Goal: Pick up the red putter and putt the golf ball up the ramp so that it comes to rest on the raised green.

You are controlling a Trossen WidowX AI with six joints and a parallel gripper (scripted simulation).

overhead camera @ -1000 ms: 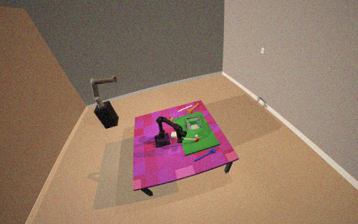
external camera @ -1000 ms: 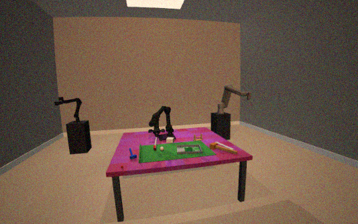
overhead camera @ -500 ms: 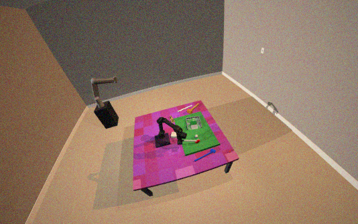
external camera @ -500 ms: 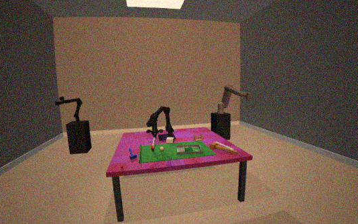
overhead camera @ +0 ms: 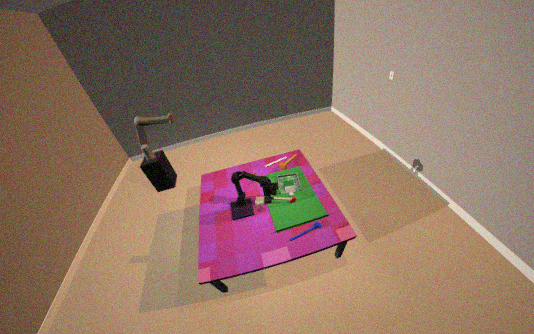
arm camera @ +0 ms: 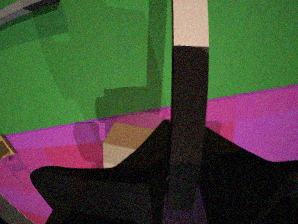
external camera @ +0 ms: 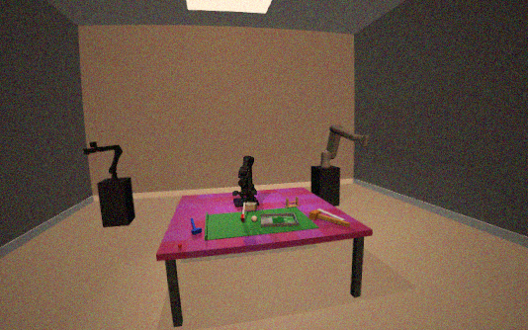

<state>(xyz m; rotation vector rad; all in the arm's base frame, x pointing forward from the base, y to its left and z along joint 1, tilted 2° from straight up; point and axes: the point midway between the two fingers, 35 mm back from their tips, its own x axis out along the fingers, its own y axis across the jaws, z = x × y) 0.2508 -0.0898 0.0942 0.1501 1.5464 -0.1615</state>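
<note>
Now: gripper tip 8 cm past the white cube, 6 cm to the right of it and 5 cm above it. Also, from my gripper tip: red putter: 12 cm ahead, 2 cm to the right; white golf ball: 24 cm ahead, 3 cm to the left, 5 cm below; green mat: 23 cm ahead, 5 cm to the left, 7 cm below.
</note>
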